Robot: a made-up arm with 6 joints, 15 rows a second.
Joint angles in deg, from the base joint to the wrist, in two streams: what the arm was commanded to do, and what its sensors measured. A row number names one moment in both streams.
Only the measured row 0 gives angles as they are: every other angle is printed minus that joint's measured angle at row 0.
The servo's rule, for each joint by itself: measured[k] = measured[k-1] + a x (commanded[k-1-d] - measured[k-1]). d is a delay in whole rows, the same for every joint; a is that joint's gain. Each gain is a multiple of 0.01, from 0.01 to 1. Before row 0 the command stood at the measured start. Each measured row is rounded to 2 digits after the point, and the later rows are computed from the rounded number. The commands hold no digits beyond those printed.
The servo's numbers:
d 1
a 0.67 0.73 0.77 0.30 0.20 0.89
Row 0, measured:
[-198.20, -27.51, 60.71, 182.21, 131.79, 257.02]
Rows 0 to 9, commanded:
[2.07, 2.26, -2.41, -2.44, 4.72, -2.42]
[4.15, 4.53, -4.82, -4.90, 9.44, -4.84]
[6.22, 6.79, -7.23, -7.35, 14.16, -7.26]
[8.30, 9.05, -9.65, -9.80, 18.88, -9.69]
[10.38, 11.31, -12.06, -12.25, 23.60, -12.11]
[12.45, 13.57, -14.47, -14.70, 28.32, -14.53]
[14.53, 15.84, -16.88, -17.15, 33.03, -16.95]
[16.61, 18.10, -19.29, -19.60, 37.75, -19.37]
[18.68, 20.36, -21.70, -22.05, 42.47, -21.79]
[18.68, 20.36, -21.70, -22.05, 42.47, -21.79]
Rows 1 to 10, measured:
[0.00, 0.00, 0.00, 0.00, 0.00, 0.00]
[1.39, 1.65, -1.86, -0.73, 0.94, -2.15]
[3.24, 3.75, -4.14, -1.98, 2.64, -4.54]
[5.24, 5.97, -6.52, -3.59, 4.94, -6.96]
[7.29, 8.22, -8.93, -5.45, 7.73, -9.39]
[9.36, 10.48, -11.34, -7.49, 10.90, -11.81]
[11.43, 12.74, -13.75, -9.65, 14.38, -14.23]
[13.51, 15.00, -16.16, -11.90, 18.11, -16.65]
[15.59, 17.26, -18.57, -14.21, 22.04, -19.07]
[17.66, 19.52, -20.98, -16.56, 26.13, -21.49]

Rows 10 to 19, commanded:
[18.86, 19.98, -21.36, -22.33, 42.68, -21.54]
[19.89, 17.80, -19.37, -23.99, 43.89, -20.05]
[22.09, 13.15, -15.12, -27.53, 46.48, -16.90]
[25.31, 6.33, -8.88, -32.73, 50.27, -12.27]
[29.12, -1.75, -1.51, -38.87, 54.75, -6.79]
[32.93, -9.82, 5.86, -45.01, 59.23, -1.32]
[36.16, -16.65, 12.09, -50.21, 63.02, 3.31]
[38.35, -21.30, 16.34, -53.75, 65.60, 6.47]
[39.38, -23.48, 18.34, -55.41, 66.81, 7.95]
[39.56, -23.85, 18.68, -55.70, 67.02, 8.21]
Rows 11 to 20, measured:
[18.34, 20.13, -21.53, -18.21, 29.40, -21.76]
[18.69, 20.02, -21.40, -19.45, 32.06, -21.56]
[19.49, 18.40, -19.84, -20.81, 34.43, -20.22]
[21.23, 14.57, -16.21, -22.83, 36.84, -17.27]
[23.96, 8.55, -10.57, -25.80, 39.53, -12.82]
[27.42, 1.03, -3.59, -29.72, 42.57, -7.45]
[31.11, -6.89, 3.69, -34.31, 45.90, -1.99]
[34.49, -14.01, 10.16, -39.08, 49.32, 2.73]
[37.08, -19.33, 14.92, -43.48, 52.58, 6.06]
[38.62, -22.36, 17.55, -47.06, 55.43, 7.74]

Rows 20 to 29, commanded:
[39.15, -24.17, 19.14, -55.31, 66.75, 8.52]
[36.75, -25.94, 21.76, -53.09, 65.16, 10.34]
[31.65, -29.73, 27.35, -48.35, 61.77, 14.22]
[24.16, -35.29, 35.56, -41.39, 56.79, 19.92]
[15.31, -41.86, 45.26, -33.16, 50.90, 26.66]
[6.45, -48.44, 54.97, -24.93, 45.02, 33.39]
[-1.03, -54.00, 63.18, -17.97, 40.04, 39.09]
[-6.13, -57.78, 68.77, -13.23, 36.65, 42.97]
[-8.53, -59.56, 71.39, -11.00, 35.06, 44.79]
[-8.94, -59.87, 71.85, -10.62, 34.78, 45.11]
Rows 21 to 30, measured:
[39.25, -23.45, 18.42, -49.65, 57.75, 8.16]
[39.18, -23.98, 18.97, -51.35, 59.55, 8.48]
[37.55, -25.41, 21.12, -51.87, 60.67, 10.14]
[33.60, -28.56, 25.92, -50.81, 60.89, 13.77]
[27.28, -33.47, 33.34, -47.98, 60.07, 19.24]
[19.26, -39.59, 42.52, -43.53, 58.24, 25.84]
[10.68, -46.05, 52.11, -37.95, 55.60, 32.56]
[2.83, -51.85, 60.63, -31.96, 52.49, 38.37]
[-3.17, -56.18, 66.90, -26.34, 49.32, 42.46]
[-6.76, -58.65, 70.36, -21.74, 46.47, 44.53]

